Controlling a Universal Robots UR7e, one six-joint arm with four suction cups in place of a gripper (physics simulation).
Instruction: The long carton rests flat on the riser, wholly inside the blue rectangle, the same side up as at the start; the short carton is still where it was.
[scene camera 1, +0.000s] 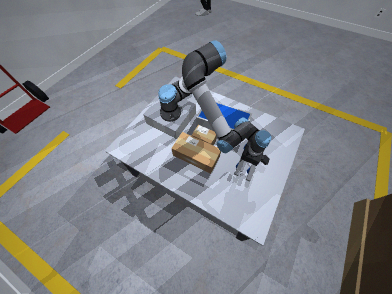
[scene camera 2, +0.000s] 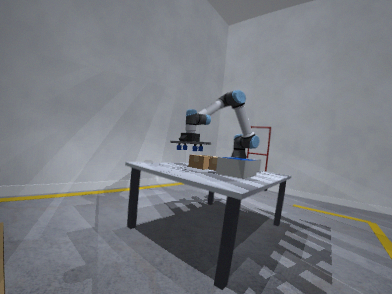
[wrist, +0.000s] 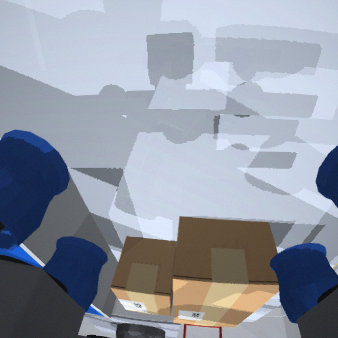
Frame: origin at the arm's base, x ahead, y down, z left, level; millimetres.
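Where they show: hand, tool point: (scene camera 2: 189, 150) (wrist: 188, 224); arm's base, link origin: (scene camera 1: 170, 113) (wrist: 140, 329).
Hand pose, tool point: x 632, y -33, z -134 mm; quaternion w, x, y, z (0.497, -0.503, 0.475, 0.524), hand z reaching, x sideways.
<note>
Things, the pixels of their top centre, and the offset from my tool point. Level surfaces: height alone.
- long carton, top centre: (wrist: 212, 311) (scene camera 1: 196, 148) (scene camera 2: 206, 156) dx -329, dy +38, dz -51 mm
- short carton, top centre: (wrist: 143, 304) (scene camera 1: 204, 133) (scene camera 2: 219, 157) dx -330, dy +38, dz +79 mm
- grey riser, top centre: (wrist: 32, 282) (scene camera 1: 224, 115) (scene camera 2: 239, 158) dx -265, dy +22, dz +281 mm
- blue rectangle, top centre: (wrist: 32, 282) (scene camera 1: 224, 115) dx -265, dy +22, dz +281 mm
- white table, surface height: dy +142 mm
The long carton (scene camera 1: 195, 152) (scene camera 2: 198, 161) (wrist: 225, 252), brown and taped with a white label, lies flat on the table. The short carton (scene camera 1: 205, 134) (scene camera 2: 213, 163) (wrist: 145, 260) sits beside it, on the side towards the riser. The grey riser (scene camera 2: 227, 167) bears the blue rectangle (scene camera 1: 231, 117) on top; the arm hides part of it in scene camera 1. My gripper (scene camera 1: 244, 170) (scene camera 2: 190, 148) has four blue suction cups, pointing down with no carton on them. It hangs above the table, off to one side of the long carton, so it is open.
The arm stands on a grey base block (scene camera 1: 182, 125) at one side of the white table (scene camera 1: 272, 150) (scene camera 2: 175, 172). The forearm passes over the table near the cartons. A red hand truck (scene camera 1: 25, 116) (scene camera 2: 270, 145) stands on the floor beyond, and a large brown box (scene camera 1: 375, 250) stands at the right.
</note>
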